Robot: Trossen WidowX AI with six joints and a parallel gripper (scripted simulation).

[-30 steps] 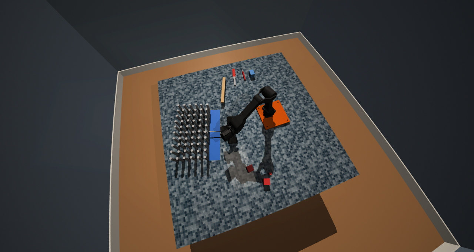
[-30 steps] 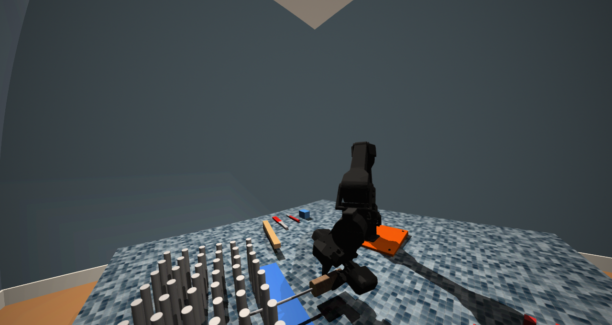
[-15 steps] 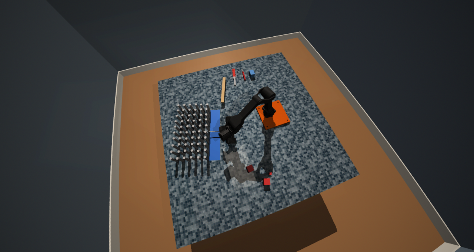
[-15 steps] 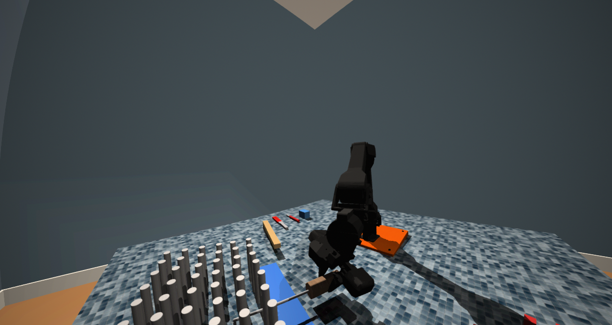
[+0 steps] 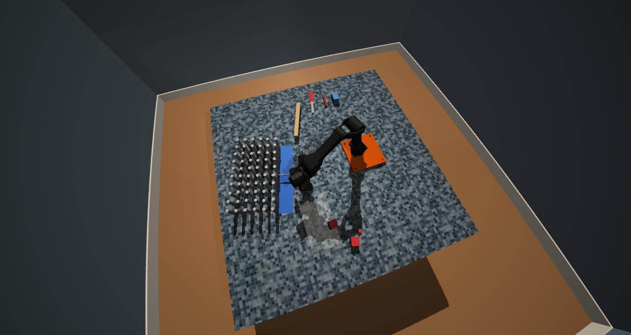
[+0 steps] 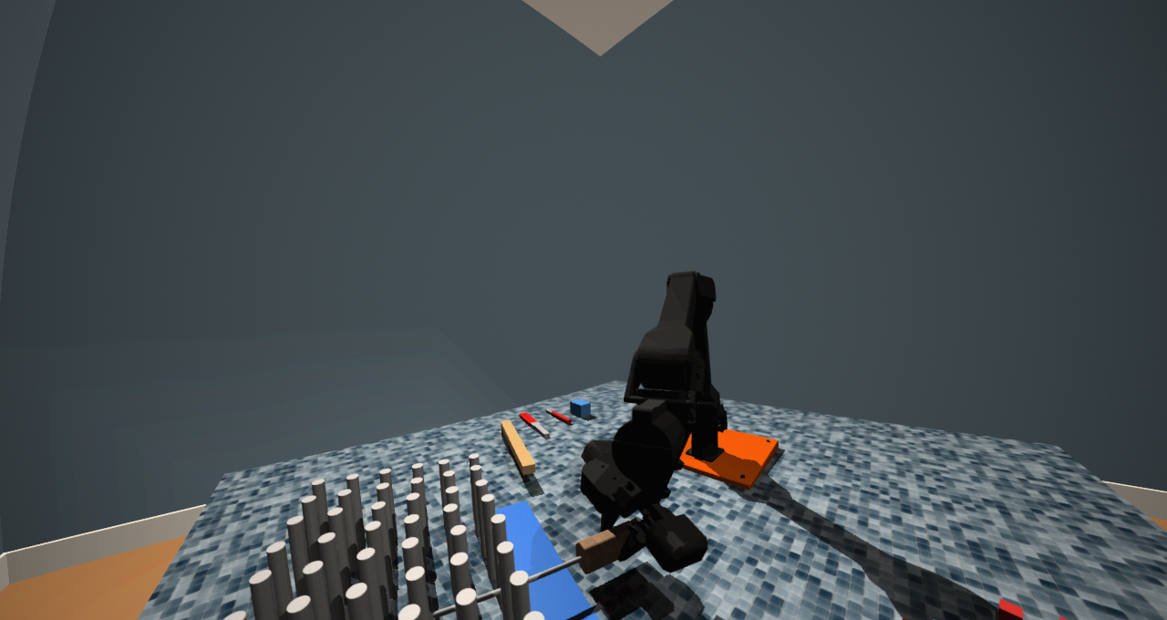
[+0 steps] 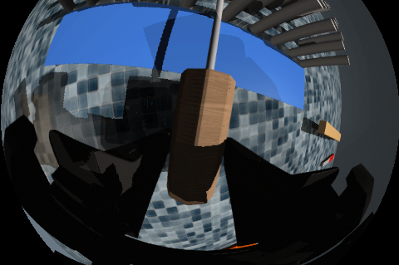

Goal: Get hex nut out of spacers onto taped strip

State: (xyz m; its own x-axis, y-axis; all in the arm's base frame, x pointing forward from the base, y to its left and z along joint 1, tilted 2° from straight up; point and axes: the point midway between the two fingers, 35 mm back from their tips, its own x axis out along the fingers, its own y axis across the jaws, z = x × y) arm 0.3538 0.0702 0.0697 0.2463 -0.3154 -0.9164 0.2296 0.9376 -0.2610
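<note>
Now: gripper tip 90 mm short of the blue taped strip, 40 mm above it and 20 mm to the left of it. From my gripper tip the other things lie so: blue cube 500 mm to the right, 370 mm behind, 20 mm below; then hex nut 250 mm ahead, 60 mm to the right, 30 mm below; then hook tool 100 mm ahead, 20 mm to the right.
</note>
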